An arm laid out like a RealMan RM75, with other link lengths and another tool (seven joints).
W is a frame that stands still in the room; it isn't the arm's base.
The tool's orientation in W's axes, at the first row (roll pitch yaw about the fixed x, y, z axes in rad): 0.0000, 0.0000, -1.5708
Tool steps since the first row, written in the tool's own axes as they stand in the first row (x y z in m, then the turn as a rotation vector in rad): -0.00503, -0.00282, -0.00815, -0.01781, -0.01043, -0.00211; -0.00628, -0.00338, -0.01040, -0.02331, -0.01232, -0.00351; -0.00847, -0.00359, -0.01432, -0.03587, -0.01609, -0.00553; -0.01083, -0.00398, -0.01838, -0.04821, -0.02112, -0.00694
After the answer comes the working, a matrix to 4 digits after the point.
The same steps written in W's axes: -0.00282, 0.00503, -0.00815, -0.01043, 0.01781, -0.00211; -0.00338, 0.00628, -0.01040, -0.01232, 0.02331, -0.00351; -0.00359, 0.00847, -0.01432, -0.01609, 0.03587, -0.00553; -0.00398, 0.01083, -0.01838, -0.02112, 0.04821, -0.00694
The tool's axes in the first row as the columns of a matrix, in W's axes (rounded; the answer above uses it unrounded):
0.0000, 1.0000, 0.0000
-1.0000, 0.0000, 0.0000
0.0000, 0.0000, 1.0000

